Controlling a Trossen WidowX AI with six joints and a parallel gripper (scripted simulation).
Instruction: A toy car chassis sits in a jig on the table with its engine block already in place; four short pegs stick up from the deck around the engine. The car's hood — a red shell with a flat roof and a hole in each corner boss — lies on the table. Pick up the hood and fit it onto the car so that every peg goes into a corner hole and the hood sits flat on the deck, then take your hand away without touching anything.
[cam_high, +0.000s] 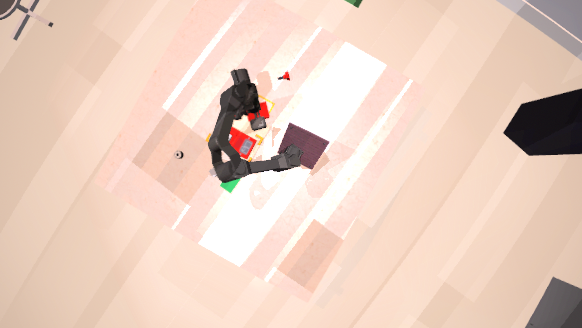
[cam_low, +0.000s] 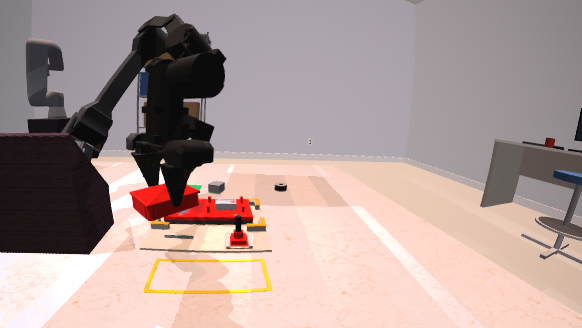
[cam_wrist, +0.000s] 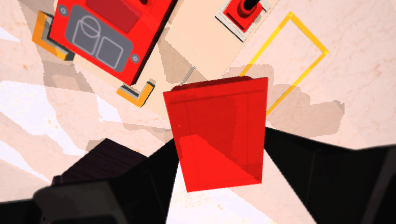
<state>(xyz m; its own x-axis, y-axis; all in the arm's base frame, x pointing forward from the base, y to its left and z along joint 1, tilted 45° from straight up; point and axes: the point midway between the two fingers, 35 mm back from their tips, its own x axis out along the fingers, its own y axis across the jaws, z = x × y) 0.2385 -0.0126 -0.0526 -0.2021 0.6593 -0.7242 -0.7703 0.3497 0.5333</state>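
My gripper tip is now 18 cm to the right of the grey engine block, 8 cm short of it and 8 cm above it. From my gripper tip the other things lie so: orange-cornered jig 15 cm to the left, 10 cm below, 5 cm ahead; black post 12 cm ahead, 7 cm below, 6 cm to the left; red hood right at my gripper tip.
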